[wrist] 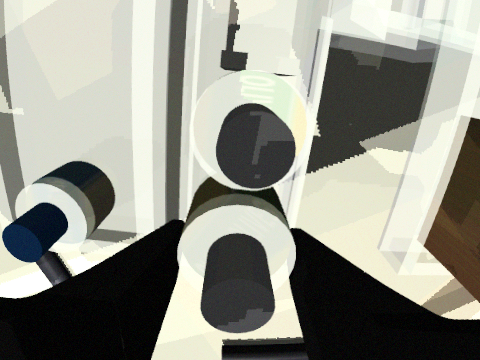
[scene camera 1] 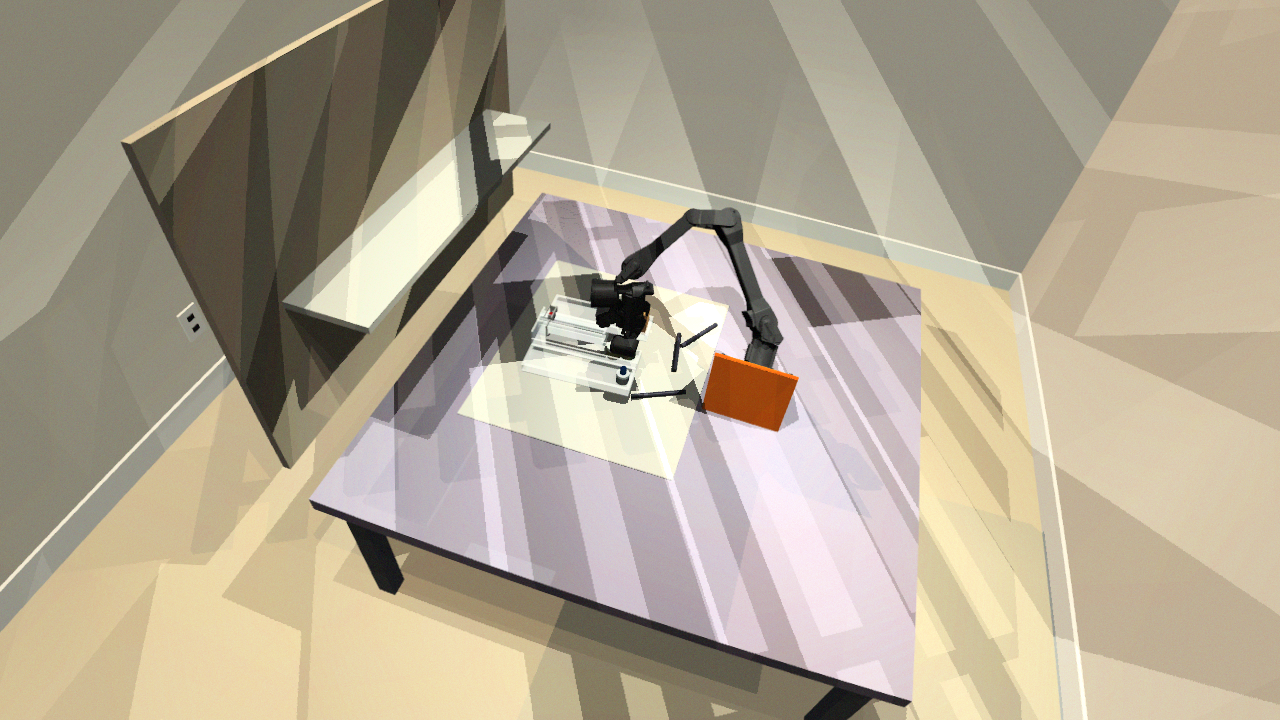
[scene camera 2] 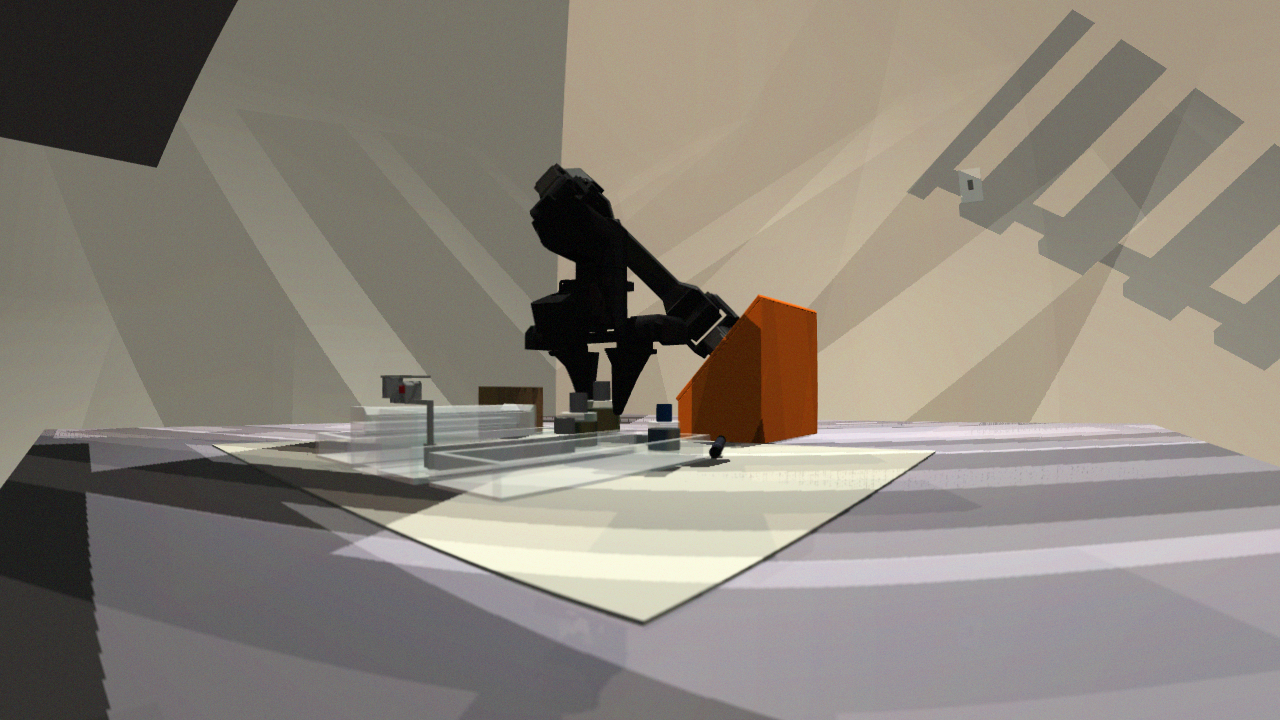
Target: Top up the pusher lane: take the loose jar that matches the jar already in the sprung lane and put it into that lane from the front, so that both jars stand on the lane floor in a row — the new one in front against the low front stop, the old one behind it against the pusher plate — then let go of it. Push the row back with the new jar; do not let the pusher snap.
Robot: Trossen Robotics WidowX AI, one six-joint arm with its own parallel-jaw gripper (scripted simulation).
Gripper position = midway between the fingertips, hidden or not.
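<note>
My gripper (scene camera 2: 602,414) is also visible in the wrist view (wrist: 236,235) and in scene camera 1 (scene camera 1: 628,350). I see a grey-lidded jar (scene camera 2: 601,404), a grey-lidded jar (scene camera 2: 585,422) and a blue-lidded jar (scene camera 2: 663,428); the wrist view shows the blue-lidded jar (wrist: 57,213) too.
</note>
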